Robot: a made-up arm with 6 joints. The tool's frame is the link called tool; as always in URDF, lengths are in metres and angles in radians. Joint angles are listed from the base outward.
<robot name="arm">
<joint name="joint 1" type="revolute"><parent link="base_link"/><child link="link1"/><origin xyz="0 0 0.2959" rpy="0 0 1.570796"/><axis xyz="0 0 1"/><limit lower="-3.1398" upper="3.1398"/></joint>
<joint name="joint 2" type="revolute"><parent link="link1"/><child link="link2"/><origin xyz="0 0 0" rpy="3.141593 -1.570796 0"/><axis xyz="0 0 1"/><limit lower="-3.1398" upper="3.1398"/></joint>
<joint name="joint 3" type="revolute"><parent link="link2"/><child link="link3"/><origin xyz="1.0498 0 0" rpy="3.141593 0 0"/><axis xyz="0 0 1"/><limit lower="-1.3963" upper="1.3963"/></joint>
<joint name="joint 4" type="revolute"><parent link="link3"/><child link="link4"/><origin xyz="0 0 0" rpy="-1.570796 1.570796 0"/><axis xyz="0 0 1"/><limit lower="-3.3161" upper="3.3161"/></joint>
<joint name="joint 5" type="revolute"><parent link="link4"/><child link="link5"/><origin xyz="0 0 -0.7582" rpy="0 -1.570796 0"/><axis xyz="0 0 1"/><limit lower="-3.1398" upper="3.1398"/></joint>
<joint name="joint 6" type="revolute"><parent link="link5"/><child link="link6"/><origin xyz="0 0 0.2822" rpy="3.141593 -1.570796 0"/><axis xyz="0 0 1"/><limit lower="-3.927" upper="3.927"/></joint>
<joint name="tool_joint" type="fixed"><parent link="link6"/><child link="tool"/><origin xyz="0 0 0" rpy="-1.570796 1.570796 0"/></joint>
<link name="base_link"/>
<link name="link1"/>
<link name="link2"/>
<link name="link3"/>
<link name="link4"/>
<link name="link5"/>
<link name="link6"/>
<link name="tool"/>
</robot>
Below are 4 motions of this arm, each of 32 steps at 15 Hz.
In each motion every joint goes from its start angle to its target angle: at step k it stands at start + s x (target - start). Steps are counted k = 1, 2, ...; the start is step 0. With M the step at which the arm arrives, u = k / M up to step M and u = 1 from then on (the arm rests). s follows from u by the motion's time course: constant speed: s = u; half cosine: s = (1 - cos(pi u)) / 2; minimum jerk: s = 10 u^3 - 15 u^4 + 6 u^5.
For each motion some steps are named. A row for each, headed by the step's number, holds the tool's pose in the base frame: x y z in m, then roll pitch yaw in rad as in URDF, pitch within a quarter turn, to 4 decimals.
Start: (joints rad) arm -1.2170 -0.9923 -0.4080 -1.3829 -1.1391 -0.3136
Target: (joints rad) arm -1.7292 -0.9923 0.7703 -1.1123 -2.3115 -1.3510
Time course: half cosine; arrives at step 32
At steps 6, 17, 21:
6: -0.0919 0.0932 1.1348 1.2632 -0.0532 -0.0778
17: -0.1201 0.3675 1.4961 1.2197 0.3109 -0.1760
21: -0.0943 0.5313 1.5915 1.2013 0.4730 -0.3556

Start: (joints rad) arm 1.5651 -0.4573 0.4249 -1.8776 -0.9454 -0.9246
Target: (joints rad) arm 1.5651 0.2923 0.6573 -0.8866 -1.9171 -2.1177
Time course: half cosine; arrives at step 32
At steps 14, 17, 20, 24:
14: 0.0294 0.6049 1.5867 2.2997 -0.0752 2.8957
17: 0.0705 0.7326 1.5450 2.5261 0.1422 2.9245
20: 0.1091 0.8509 1.4966 2.7771 0.3496 2.9813
24: 0.1504 0.9788 1.4327 3.1187 0.5717 3.0988

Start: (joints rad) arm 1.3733 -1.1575 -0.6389 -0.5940 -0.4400 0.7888
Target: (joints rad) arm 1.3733 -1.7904 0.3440 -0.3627 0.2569 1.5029
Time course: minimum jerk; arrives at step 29
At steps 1, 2, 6, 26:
1: 0.1852 -0.2664 0.9564 -0.2760 -0.1432 1.6164
2: 0.1850 -0.2681 0.9580 -0.2792 -0.1486 1.6154
6: 0.1784 -0.3121 0.9941 -0.3526 -0.2780 1.5946
26: -0.0035 -1.3610 0.7728 1.9113 -0.7840 -1.6431

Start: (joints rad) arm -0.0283 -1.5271 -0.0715 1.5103 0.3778 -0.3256
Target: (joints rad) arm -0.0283 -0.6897 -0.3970 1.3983 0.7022 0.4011
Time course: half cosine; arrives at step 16
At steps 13, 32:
13: -0.1297 -0.0422 1.6029 -2.0422 -0.4019 0.7057
32: -0.0236 -0.0478 1.5907 -2.0364 -0.3325 0.7102

